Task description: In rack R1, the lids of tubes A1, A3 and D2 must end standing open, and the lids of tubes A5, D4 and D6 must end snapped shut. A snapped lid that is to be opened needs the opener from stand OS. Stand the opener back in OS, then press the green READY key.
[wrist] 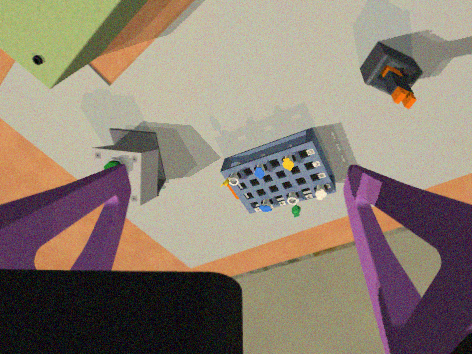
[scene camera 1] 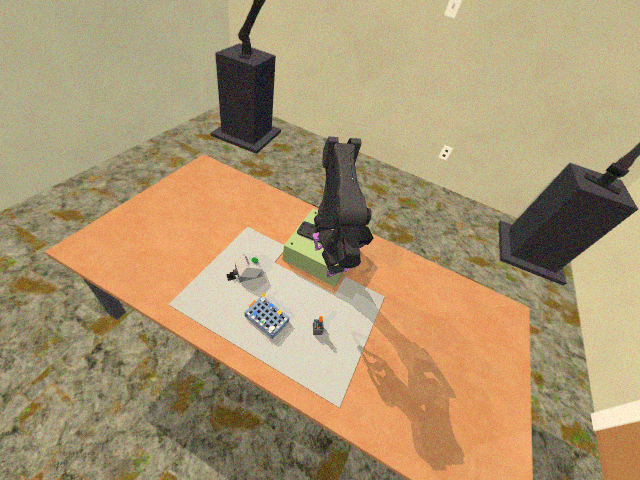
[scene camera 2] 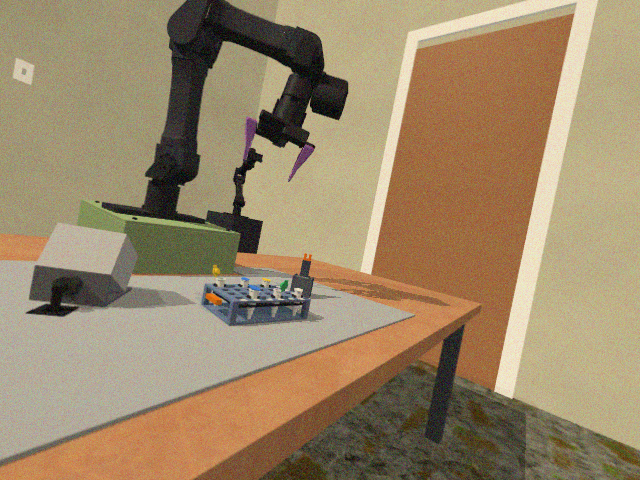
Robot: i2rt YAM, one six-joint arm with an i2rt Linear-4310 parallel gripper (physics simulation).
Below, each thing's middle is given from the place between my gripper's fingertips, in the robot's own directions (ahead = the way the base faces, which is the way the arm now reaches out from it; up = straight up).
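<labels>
From my hand: dark tool with orange tip (wrist: 397,86), 60 mm to the left of it, 100 mm ahead of it, 190 mm below it. Grey box with green button (scene camera 2: 79,265), 270 mm to the right of my hand, 10 mm ahead of it, 190 mm below it.
</labels>
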